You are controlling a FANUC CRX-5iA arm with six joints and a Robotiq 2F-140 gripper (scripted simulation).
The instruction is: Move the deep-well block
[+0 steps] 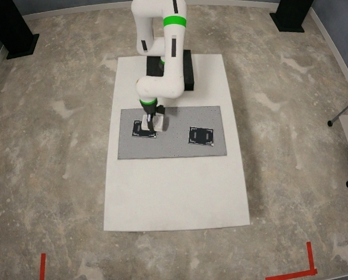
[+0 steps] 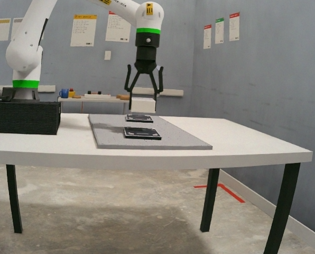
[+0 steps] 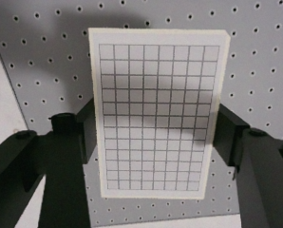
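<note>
The plate nest N2 lies 30 cm to the left of my hand, 10 cm below it and 8 cm ahead of it. From my hand the other things lie so: plate nest (10 cm below, 6 cm to the right, 2 cm behind); then A1 label (36 cm to the left, 15 cm ahead, 10 cm below); then deep-well block (1 cm below).
</note>
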